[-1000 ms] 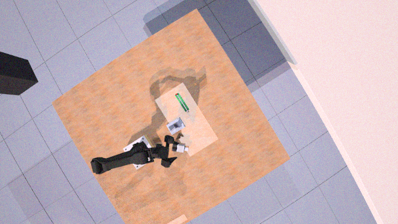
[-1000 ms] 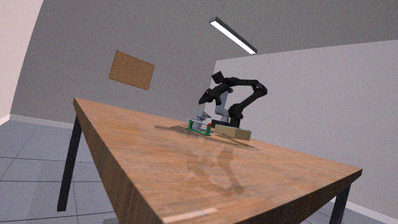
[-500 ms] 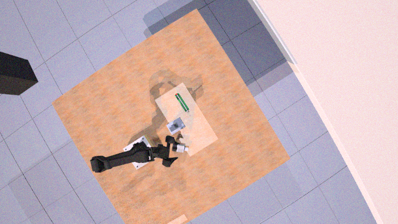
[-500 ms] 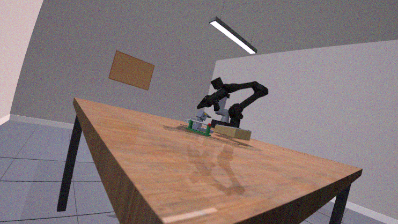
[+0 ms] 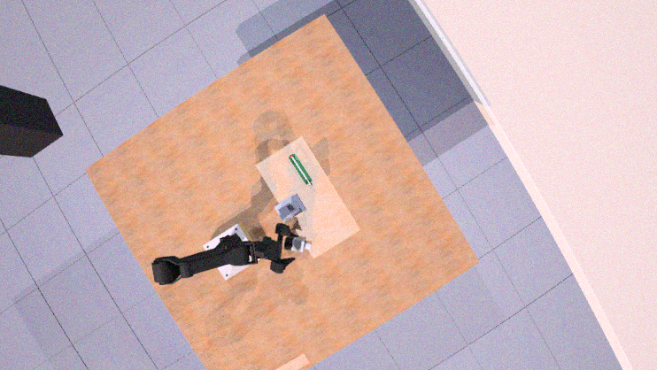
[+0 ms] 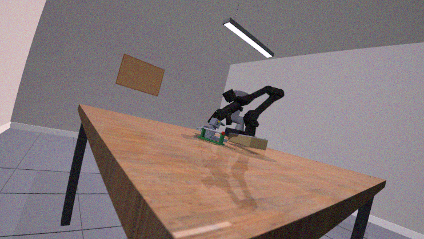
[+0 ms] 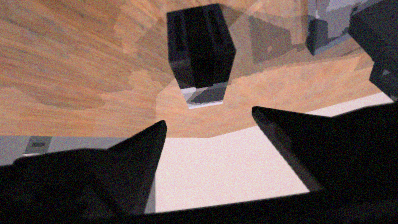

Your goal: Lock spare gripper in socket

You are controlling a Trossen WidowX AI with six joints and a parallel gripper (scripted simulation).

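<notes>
My gripper tip is now 50 mm above the spare gripper. Also, from my gripper tip: green pin cradle (170 mm ahead, 270 mm to the left, 60 mm below); socket (60 mm ahead, 150 mm to the left, 30 mm below).
</notes>
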